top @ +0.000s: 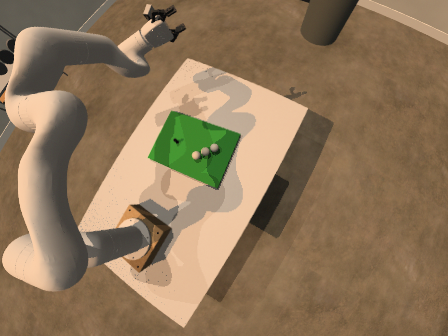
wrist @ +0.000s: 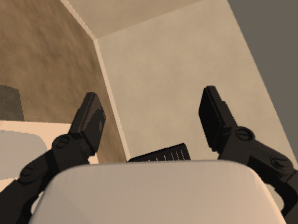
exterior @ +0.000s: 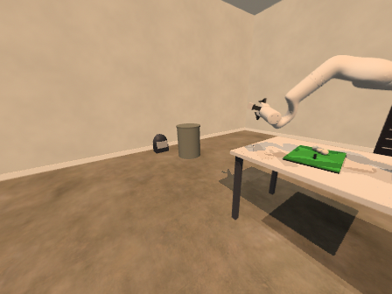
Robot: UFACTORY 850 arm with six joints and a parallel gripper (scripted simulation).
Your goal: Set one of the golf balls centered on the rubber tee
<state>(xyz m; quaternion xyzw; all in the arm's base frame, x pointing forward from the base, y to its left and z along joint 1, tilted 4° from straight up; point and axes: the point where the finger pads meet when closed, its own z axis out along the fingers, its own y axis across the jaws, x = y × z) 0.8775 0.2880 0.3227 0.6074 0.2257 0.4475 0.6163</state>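
My gripper is now 35 cm past the golf ball, 33 cm to the left of it and 33 cm above it. From my hand the other things lie so: green mat (38 cm behind, 36 cm below, 20 cm to the right).
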